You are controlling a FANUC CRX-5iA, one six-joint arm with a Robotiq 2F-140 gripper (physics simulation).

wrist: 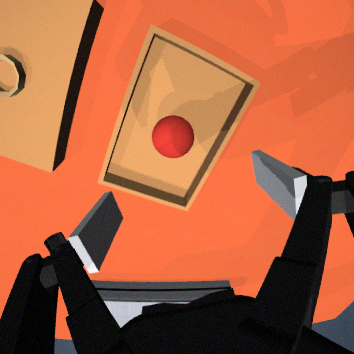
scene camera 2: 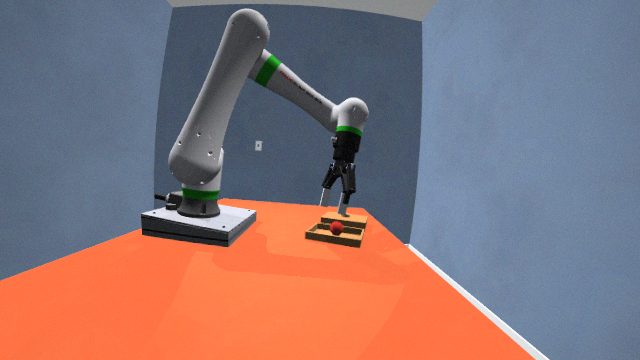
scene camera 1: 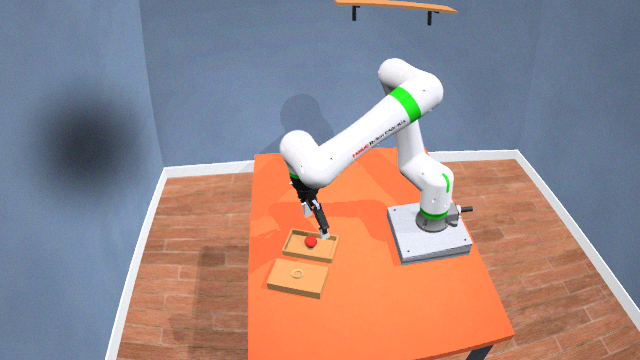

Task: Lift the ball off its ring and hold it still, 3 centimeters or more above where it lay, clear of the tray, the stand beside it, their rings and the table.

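Frame: origin at the arm's base, x right, y down, z ahead, level; millimetres.
Where they show: gripper, between the fingertips: (wrist: 183, 186) (scene camera 2: 331, 210) (scene camera 1: 316, 226); arm's base, origin of its link: (scene camera 2: 199, 212) (scene camera 1: 432, 220).
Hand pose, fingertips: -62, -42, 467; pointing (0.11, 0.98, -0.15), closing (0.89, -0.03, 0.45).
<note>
Things, the pixels of their top centre, and the offset from my fingertips, as dx, dy, dz. "spot": a spot on its surface instead. Level surfaces: height alone.
- red ball, centre of its top: (wrist: 174, 143) (scene camera 2: 337, 222) (scene camera 1: 310, 237) -10, +43, +24
- empty ring, a spot on its surface: (wrist: 21, 77) spot: -169, +56, +67
- orange table, height of its surface: dy +102
The red ball (scene camera 1: 310, 242) (scene camera 2: 336, 228) (wrist: 173, 136) lies inside the shallow tan tray (scene camera 1: 307, 256) (scene camera 2: 332, 241) (wrist: 145, 172). Its ring is hidden beneath it. My gripper (scene camera 1: 316, 222) (scene camera 2: 333, 208) (wrist: 183, 186) is open and empty. Its fingertips are above the level of the ball, near the tray and off to one side of the ball. In the wrist view the ball shows beyond the gap between the fingers, touching neither.
The tan block-shaped stand (scene camera 1: 280, 276) (scene camera 2: 359, 220) (wrist: 45, 120) is beside the tray, separated by a narrow gap. It carries an empty ring (scene camera 1: 297, 277) (wrist: 21, 77). The robot's grey base plate (scene camera 1: 410, 245) (scene camera 2: 240, 220) is on the orange table (scene camera 1: 380, 310) (scene camera 2: 200, 310).
</note>
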